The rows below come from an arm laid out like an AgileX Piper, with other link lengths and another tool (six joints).
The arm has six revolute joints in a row. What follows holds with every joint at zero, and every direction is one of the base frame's.
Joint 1 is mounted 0.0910 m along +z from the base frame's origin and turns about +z.
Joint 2 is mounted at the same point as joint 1 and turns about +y.
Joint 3 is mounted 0.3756 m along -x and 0.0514 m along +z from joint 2 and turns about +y.
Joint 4 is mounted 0.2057 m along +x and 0.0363 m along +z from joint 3 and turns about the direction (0.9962, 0, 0.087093).
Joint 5 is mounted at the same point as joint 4 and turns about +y.
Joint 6 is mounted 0.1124 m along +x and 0.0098 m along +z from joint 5 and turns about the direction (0.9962, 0, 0.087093).
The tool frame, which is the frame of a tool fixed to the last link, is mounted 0.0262 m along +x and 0.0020 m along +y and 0.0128 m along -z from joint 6; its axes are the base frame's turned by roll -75.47, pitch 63.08 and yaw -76.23 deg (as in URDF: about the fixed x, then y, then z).
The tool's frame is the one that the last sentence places.
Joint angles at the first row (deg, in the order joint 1, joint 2, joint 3, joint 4, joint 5, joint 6):
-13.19, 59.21, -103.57, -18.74, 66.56, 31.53
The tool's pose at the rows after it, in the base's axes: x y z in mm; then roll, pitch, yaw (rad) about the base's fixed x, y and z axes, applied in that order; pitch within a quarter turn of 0, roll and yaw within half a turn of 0:
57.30 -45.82 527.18 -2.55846 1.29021 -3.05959
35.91 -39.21 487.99 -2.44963 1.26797 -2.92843
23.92 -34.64 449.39 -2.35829 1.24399 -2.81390
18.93 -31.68 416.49 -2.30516 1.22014 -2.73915
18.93 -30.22 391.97 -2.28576 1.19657 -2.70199
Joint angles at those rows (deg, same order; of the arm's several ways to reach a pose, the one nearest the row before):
-13.18, 51.40, -91.26, -18.53, 61.83, 30.51
-13.18, 44.55, -78.88, -18.58, 56.27, 29.52
-13.18, 39.18, -67.75, -18.81, 50.41, 28.68
-13.18, 35.56, -58.87, -19.10, 45.31, 28.14
-13.19, 33.66, -52.51, -19.42, 41.40, 27.85

